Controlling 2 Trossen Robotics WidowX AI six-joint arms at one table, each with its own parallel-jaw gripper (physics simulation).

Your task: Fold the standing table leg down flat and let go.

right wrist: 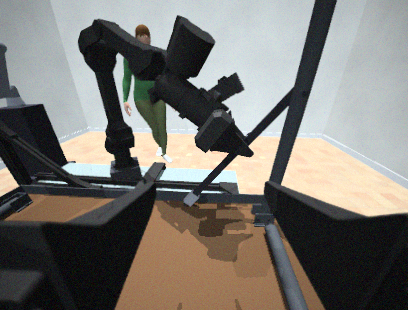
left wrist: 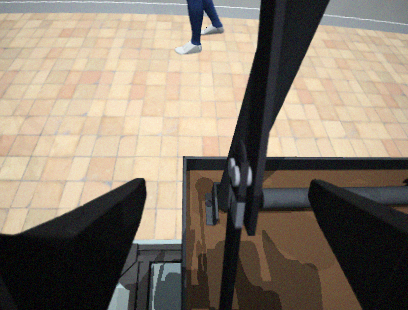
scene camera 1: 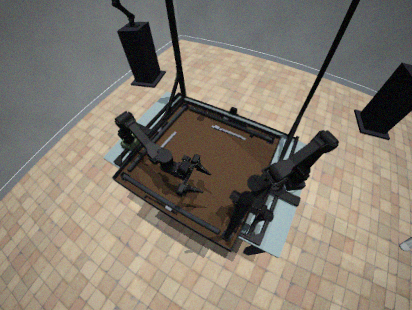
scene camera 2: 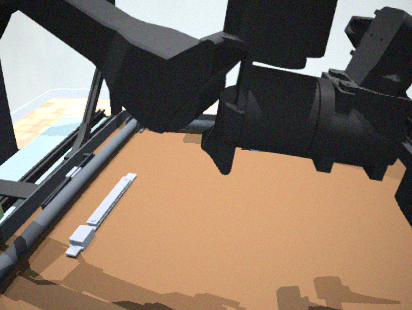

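The standing table leg (left wrist: 287,60) (right wrist: 300,100) is a long black bar, rising steeply from a corner of the upturned tabletop (scene camera 1: 220,145) (scene camera 2: 225,220). A thin brace (left wrist: 230,265) (right wrist: 220,165) slants down from it. My left gripper (left wrist: 228,187) (right wrist: 248,147) is open and empty, near the leg. In the left wrist view, the leg and its hinge show between the two fingers, apart from both tips; their depth is hard to judge. My right gripper (scene camera 1: 205,182) (right wrist: 211,187) is open and empty above the brown tabletop. In scene camera 1 the left fingers are hard to make out.
A grey bar (scene camera 1: 170,203) (left wrist: 287,198) (right wrist: 285,270) lies along the front edge. Two tall black posts (scene camera 1: 175,45) (scene camera 1: 322,75) rise at the back corners. Pale metal strips (scene camera 1: 228,132) (scene camera 2: 110,200) lie on the tabletop. People (left wrist: 196,25) (right wrist: 145,90) stand beyond the table.
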